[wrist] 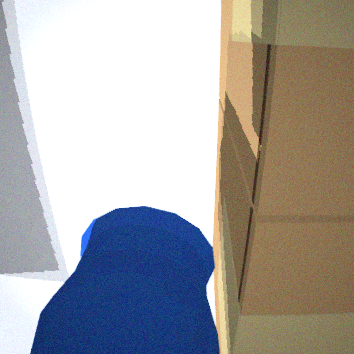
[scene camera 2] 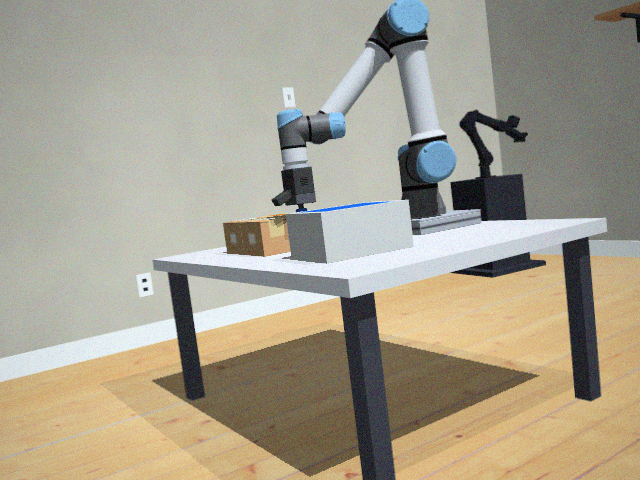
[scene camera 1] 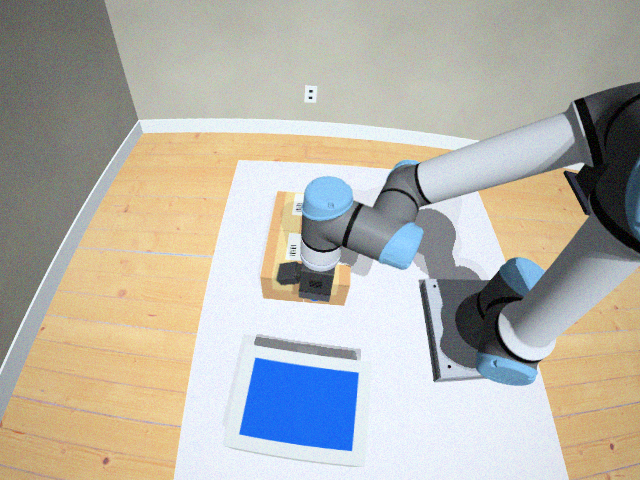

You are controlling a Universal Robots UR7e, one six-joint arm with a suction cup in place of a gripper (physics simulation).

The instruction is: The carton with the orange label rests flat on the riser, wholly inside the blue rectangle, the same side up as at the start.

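Seen in the pictures: hand, its tool point: (wrist: 145, 262); arm's base, origin of its link: (scene camera 2: 422, 215) (scene camera 1: 481, 323).
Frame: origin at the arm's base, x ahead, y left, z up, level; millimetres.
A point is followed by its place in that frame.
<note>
My gripper, a dark blue suction cup (scene camera 1: 314, 299) {x 428, y 0, z 44 mm} (scene camera 2: 301, 209) (wrist: 145, 250), points down at the riser-side edge of the brown cartons (scene camera 1: 279, 232) {x 538, y -149, z 57 mm} (scene camera 2: 273, 242) {x 522, y -16, z -9 mm} (wrist: 310, 125). In the wrist view it shows beside the carton edge with white table behind it, and I see no carton held on it. The cartons stand close together on the table, some with white barcode labels. The orange label does not show; the arm hides part of the group. The pale grey riser (scene camera 1: 361, 413) {x 309, y 257, z 75 mm} (scene camera 2: 361, 235) {x 442, y 353, z 6 mm} (wrist: 25, 225) bears the blue rectangle (scene camera 1: 299, 403) {x 423, y 253, z 75 mm}, which has no carton on it.
The cartons and riser stand on the white table (scene camera 1: 403, 418) {x 192, y 238, z -45 mm} (scene camera 2: 491, 248) {x 224, y 556, z -53 mm}. The arm's base plate (scene camera 1: 431, 335) {x 134, y 37, z -18 mm} (scene camera 2: 449, 222) {x 0, y 133, z -23 mm} is at the right side. A black pedestal (scene camera 2: 496, 198) with a small dark arm stands behind the table.
</note>
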